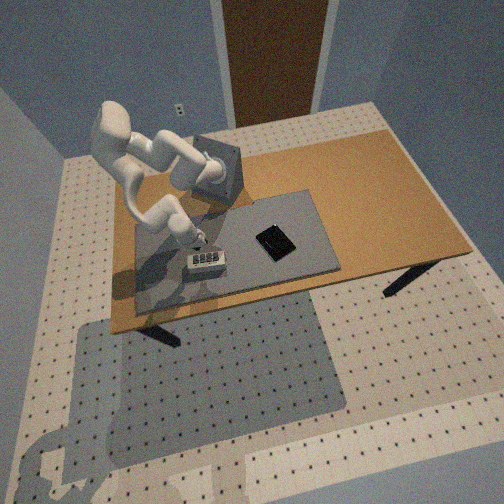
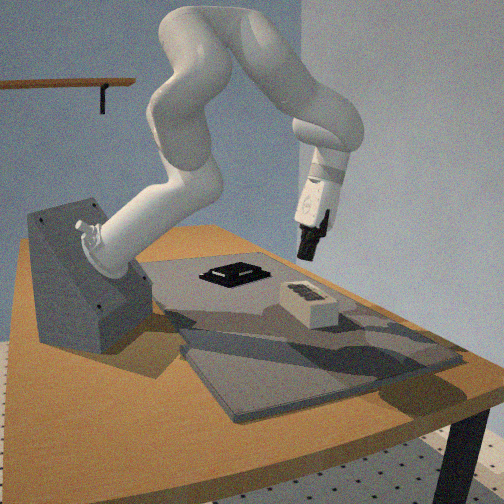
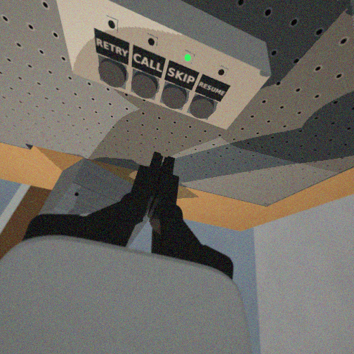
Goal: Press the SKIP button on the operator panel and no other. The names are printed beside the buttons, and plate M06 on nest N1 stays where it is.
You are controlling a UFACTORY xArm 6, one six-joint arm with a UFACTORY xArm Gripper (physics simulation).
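Observation:
The operator panel [image 1: 206,270] [image 2: 324,315] [image 3: 250,70] is a pale box with a row of round grey buttons labelled RETRY, CALL, SKIP and RESUME. The SKIP button [image 3: 175,95] is third in the row, and a green light [image 3: 187,58] glows beside its label. The other three lamps are dark. My gripper [image 1: 205,242] [image 2: 305,260] [image 3: 159,167] is shut and empty, raised above the panel and apart from it. A black plate on a black nest [image 1: 275,243] [image 2: 235,273] lies flat on the grey board; its printed names cannot be read.
The grey perforated board [image 1: 305,220] [image 2: 240,395] lies on the wooden table [image 1: 375,200] [image 2: 100,425] and bears the panel and nest. The grey wedge-shaped arm base [image 1: 232,170] [image 2: 65,300] [image 3: 95,185] stands at the board's edge. The arm's shadows fall across the board.

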